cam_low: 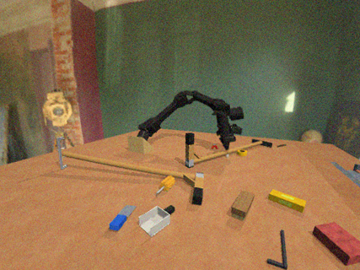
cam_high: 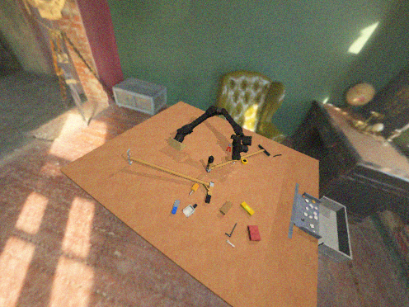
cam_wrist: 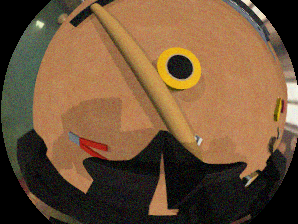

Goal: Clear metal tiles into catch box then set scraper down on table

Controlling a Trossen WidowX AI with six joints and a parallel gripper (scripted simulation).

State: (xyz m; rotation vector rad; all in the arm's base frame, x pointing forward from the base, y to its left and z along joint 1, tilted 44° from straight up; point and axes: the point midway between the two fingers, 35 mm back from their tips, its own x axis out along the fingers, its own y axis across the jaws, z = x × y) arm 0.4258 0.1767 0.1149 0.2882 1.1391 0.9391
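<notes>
Now: gripper tip 2 cm short of the long scraper, 1 cm to the right of it and 5 cm below it. Round my gripper tip: wooden block (16 cm ahead, 41 cm to the right); then yellow level (27 cm ahead, 34 cm to the right); then yellow tape roll (7 cm ahead, 3 cm to the left, 1 cm below).
</notes>
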